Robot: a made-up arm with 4 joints.
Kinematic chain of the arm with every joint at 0, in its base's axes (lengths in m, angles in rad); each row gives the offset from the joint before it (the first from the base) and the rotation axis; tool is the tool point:
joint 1: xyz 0 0 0.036 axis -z
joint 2: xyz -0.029 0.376 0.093 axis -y
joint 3: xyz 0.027 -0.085 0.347 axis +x
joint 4: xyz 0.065 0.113 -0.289 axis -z
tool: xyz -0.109 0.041 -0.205
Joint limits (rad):
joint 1: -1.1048..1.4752
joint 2: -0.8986..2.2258
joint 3: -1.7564..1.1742
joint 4: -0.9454..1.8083
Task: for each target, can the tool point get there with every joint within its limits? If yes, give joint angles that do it. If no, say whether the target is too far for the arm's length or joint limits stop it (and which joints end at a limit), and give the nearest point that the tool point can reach.
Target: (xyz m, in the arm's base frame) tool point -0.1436 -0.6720 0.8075
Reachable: no: joint limits stop it (at a limit: joint 3, joint 4) | nearest point -0.0699 -0.3271 0.4397 | short by 0.510 m
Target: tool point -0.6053 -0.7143 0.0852
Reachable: no: joint limits stop it (at a limit: joint 3, joint 4) | nearest point -0.3010 -0.3553 0.1080 | short by 0.471 m
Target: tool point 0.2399 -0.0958 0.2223
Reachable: yes | joints 1.2150 1.4267 -0.6127 1.4666
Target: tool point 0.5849 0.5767 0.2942
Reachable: yes | joints 0.6345 -0.1888 0.8540 1.4926
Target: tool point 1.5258 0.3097 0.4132
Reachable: no: too far | nearest point 0.8742 0.1774 0.2979 | short by 0.675 m
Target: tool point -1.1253 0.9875 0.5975
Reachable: no: too far | nearest point -0.6676 0.5859 0.3955 | short by 0.642 m
